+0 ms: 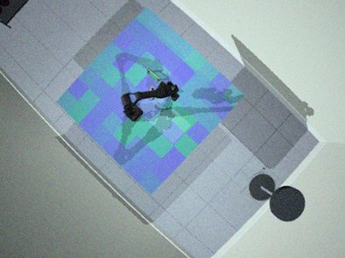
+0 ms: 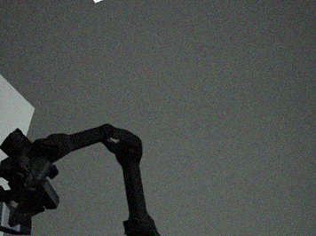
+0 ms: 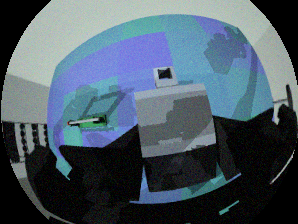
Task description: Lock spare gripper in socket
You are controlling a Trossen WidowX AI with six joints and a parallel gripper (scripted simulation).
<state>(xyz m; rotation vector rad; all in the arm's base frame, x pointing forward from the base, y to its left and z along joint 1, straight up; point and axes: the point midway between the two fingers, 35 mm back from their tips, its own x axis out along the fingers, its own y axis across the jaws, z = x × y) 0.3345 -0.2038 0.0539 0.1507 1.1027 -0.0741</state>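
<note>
Now: the green upright piece 230 mm to the left of my gripper tip, 80 mm below it and 60 mm ahead of it. From my gripper tip the other things lie so: spare gripper (20 mm above); then mount (150 mm to the left, 80 mm behind, 50 mm below).
</note>
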